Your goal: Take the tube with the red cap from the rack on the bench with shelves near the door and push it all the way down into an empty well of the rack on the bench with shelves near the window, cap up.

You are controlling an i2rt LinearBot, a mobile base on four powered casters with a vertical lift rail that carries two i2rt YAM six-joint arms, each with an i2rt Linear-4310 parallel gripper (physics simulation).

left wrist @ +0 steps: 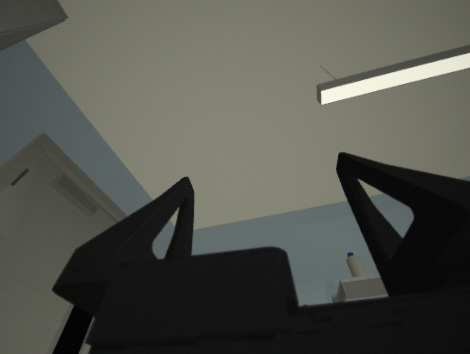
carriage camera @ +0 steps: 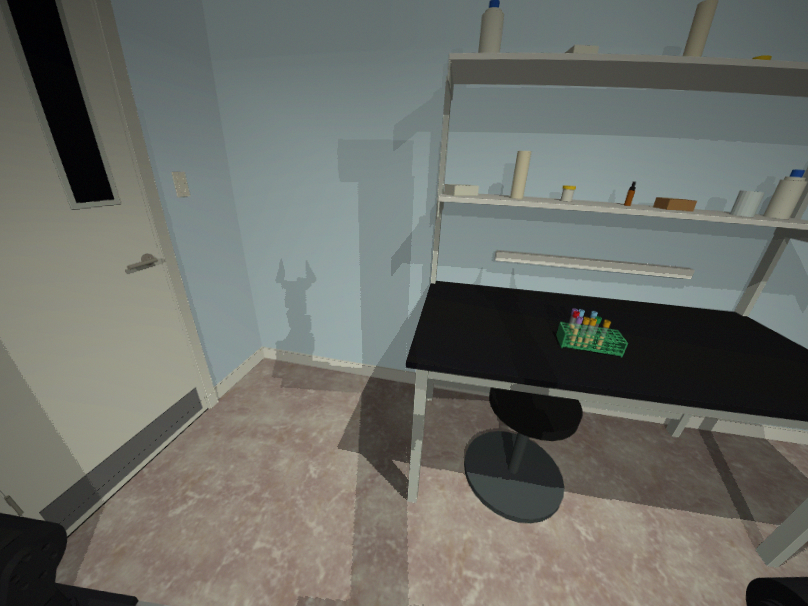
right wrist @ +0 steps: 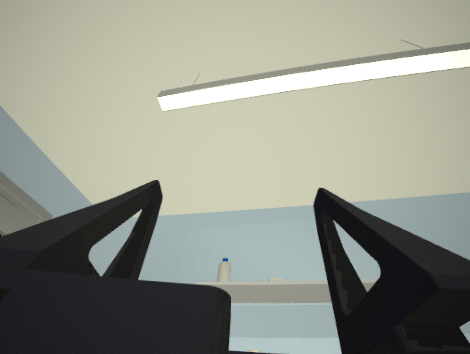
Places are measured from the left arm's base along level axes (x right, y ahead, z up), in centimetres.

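Pixels of known places: left gripper, fingertip midpoint: point(left wrist: 262, 172); right gripper, fingertip midpoint: point(right wrist: 237, 192).
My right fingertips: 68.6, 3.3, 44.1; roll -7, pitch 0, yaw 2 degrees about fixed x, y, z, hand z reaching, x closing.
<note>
Ahead of a thing's pixels: the offset from my right fingertips to its top centre, as dx, dy, dz. "*": to the spot under its first point. Level surfaces: height alone.
A green rack @(* +29.2, +78.5, -53.9) point(carriage camera: 592, 341) with several capped tubes stands on the black bench @(dz -56.8) point(carriage camera: 482, 326) with shelves, near the door, in the carriage view. The tube with the red cap @(* +22.7, +82.1, -45.9) point(carriage camera: 575, 315) stands upright among purple, light blue, orange and green caps at the rack's left part. My left gripper point(left wrist: 262, 172) is open and empty, pointing up toward the ceiling. My right gripper point(right wrist: 237, 192) is open and empty, also pointing up. Both are far from the rack. The bench near the window and its rack do not show.
A round stool @(+18.1, +84.3, -84.8) point(carriage camera: 535, 412) stands partly under the bench's front edge. The bench's front left leg @(* -29.7, +67.3, -92.6) point(carriage camera: 417, 437) reaches the floor. Shelves point(carriage camera: 620, 73) with bottles and boxes rise over the bench. A door point(carriage camera: 84, 313) is at the left of the carriage view.
</note>
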